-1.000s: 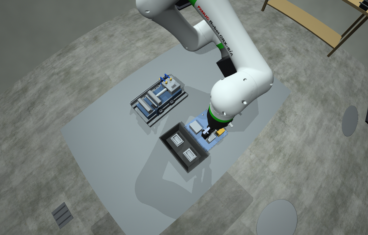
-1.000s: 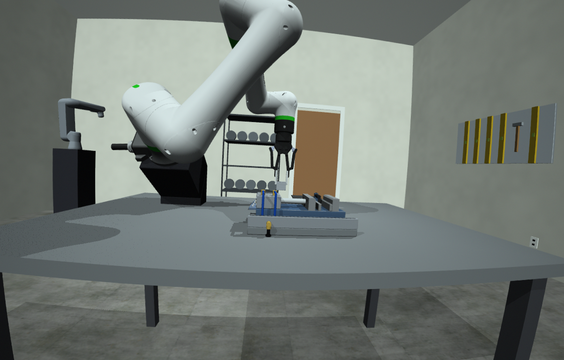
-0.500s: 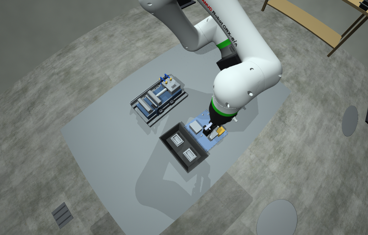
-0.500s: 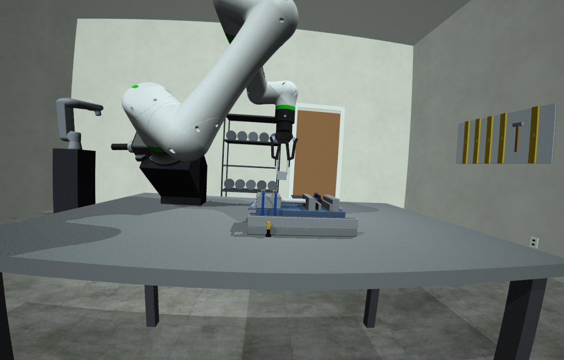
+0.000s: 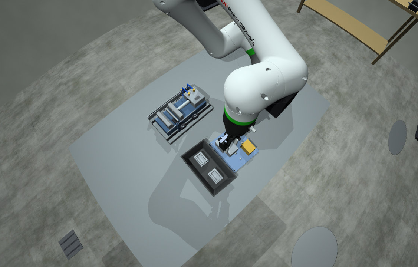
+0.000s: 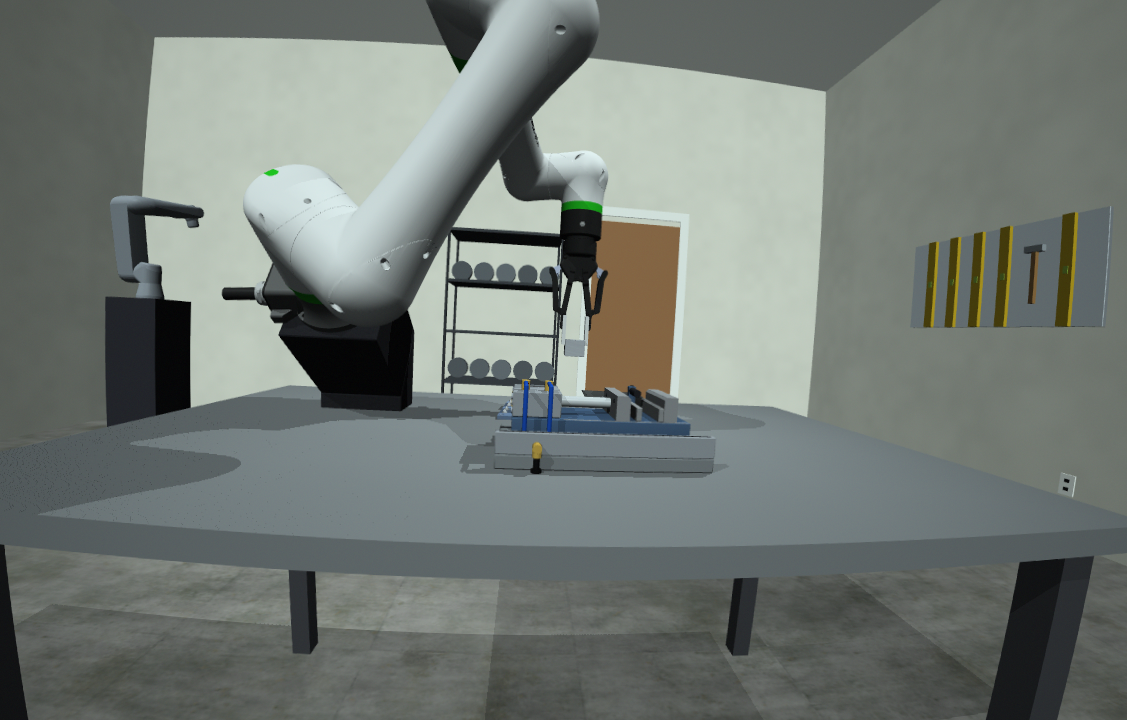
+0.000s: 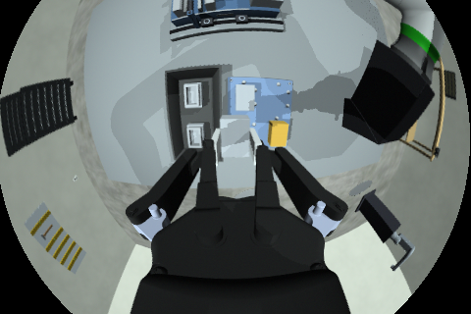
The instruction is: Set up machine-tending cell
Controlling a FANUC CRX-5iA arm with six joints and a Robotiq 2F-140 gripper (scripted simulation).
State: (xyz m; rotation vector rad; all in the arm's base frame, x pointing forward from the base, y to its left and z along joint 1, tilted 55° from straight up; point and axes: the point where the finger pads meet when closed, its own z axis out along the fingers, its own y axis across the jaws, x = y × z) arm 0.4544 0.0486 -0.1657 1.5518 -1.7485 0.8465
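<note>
My hand is 32 cm to the left of the vise, 15 cm above it and 1 cm past it. From my hand the other things lie so: aluminium blank: 4 cm below; brass blank: 16 cm below, 11 cm behind, 5 cm to the left.
</note>
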